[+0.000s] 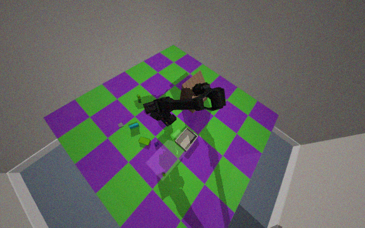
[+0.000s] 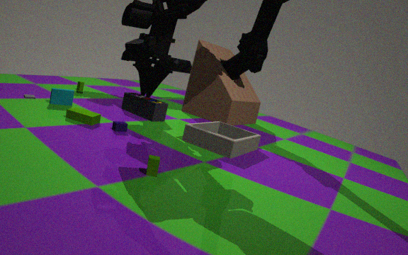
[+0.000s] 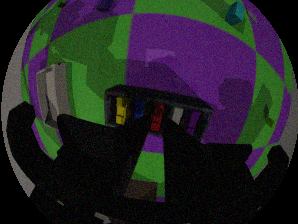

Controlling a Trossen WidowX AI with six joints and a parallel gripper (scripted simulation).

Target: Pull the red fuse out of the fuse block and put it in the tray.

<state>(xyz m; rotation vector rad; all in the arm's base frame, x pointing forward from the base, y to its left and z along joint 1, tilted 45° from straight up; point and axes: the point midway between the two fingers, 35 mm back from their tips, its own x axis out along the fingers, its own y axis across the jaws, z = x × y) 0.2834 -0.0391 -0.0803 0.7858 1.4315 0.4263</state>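
Now: gripper tip 2 cm above the red fuse.
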